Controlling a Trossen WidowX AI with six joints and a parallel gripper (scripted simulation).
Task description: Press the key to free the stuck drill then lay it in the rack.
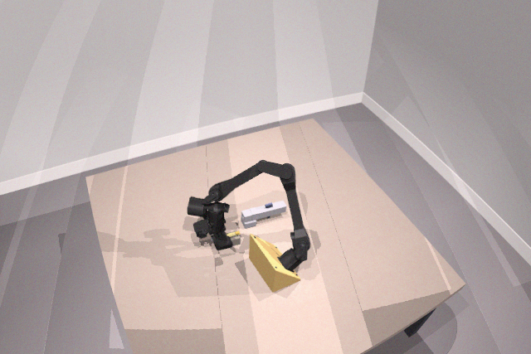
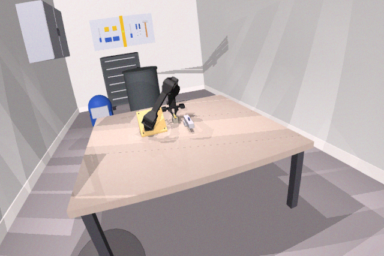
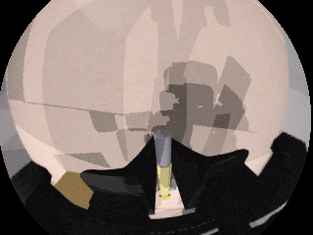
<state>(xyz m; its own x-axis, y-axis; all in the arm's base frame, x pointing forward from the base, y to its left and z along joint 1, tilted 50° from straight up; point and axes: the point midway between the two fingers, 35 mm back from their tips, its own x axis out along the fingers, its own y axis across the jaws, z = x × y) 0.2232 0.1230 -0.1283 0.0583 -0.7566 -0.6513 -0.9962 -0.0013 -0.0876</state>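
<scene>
The drill is 4 cm to the right of my gripper tip and 3 cm above it. The rest, counted from my gripper tip: light grey fixture block 22 cm to the right, 6 cm ahead, 2 cm above; then rack 5 cm to the right; then blue key 25 cm to the right, 6 cm ahead, 4 cm above.
</scene>
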